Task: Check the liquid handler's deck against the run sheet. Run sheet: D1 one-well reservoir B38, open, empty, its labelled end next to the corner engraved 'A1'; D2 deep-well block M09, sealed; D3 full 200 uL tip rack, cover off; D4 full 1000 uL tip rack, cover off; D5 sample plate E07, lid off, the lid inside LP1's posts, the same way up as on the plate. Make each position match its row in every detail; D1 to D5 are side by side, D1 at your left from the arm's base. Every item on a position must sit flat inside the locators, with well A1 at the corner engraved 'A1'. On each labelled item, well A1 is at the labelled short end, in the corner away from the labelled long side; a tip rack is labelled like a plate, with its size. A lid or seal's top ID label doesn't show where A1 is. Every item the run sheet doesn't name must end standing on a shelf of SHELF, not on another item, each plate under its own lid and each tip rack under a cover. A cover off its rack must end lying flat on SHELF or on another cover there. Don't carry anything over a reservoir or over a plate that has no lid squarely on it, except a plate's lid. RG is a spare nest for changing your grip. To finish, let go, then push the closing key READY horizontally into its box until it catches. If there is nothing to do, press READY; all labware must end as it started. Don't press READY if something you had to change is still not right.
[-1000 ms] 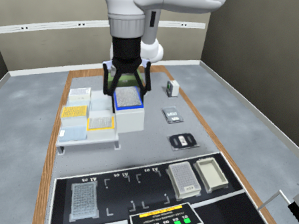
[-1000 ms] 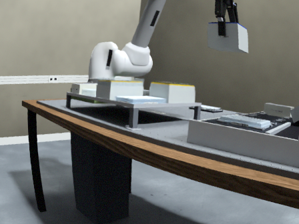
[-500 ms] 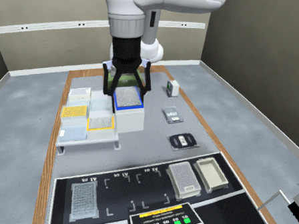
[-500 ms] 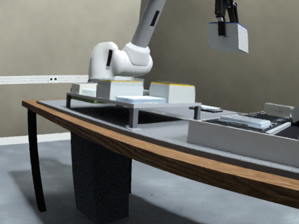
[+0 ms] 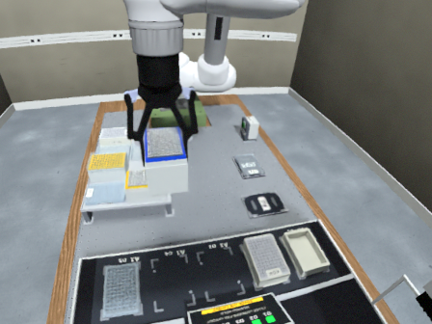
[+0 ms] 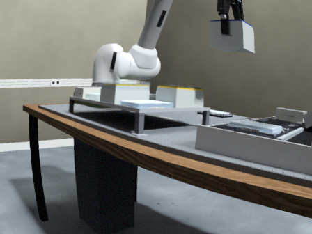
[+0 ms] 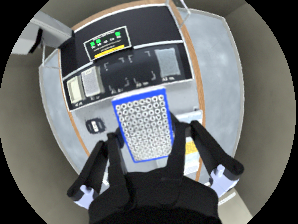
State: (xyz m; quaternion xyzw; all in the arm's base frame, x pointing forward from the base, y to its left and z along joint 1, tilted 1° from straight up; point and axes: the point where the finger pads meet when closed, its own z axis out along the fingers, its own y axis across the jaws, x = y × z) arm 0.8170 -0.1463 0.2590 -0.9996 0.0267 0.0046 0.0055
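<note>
My hand is 160 mm short of the clear sample plate, 150 mm to the left of it and 280 mm above it. Also, from my hand: blue-rimmed tip rack (10 mm behind, 10 mm to the right); then deep-well block (180 mm ahead, 220 mm to the left, 260 mm below); then yellow-rimmed tip rack (160 mm behind, 50 mm to the right, 220 mm below).
</note>
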